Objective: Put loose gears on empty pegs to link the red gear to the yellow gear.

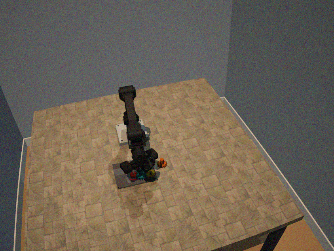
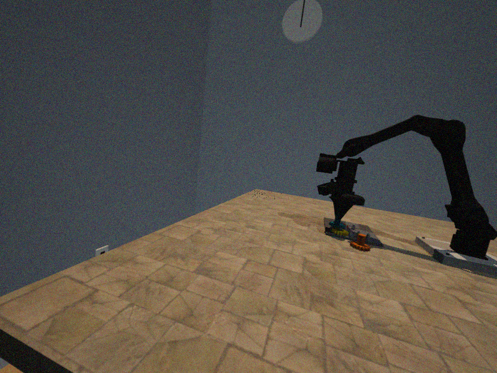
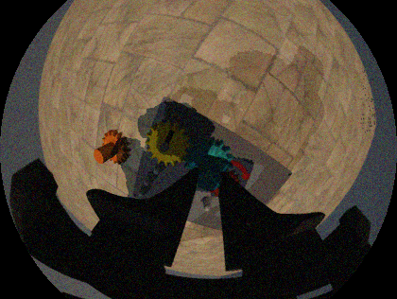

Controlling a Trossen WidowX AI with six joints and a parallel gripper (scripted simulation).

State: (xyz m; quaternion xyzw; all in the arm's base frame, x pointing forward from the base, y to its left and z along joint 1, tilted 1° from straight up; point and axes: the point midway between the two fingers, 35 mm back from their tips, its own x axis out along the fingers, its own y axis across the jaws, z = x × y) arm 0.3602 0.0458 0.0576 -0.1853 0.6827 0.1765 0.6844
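Now: gripper tip 1 cm above the teal gear. The rest, counted from my gripper tip: yellow gear: 2 cm behind, 5 cm to the left, 3 cm below; then red gear: 2 cm behind, 4 cm to the right, 3 cm below; then orange gear: 8 cm behind, 11 cm to the left, 3 cm below.
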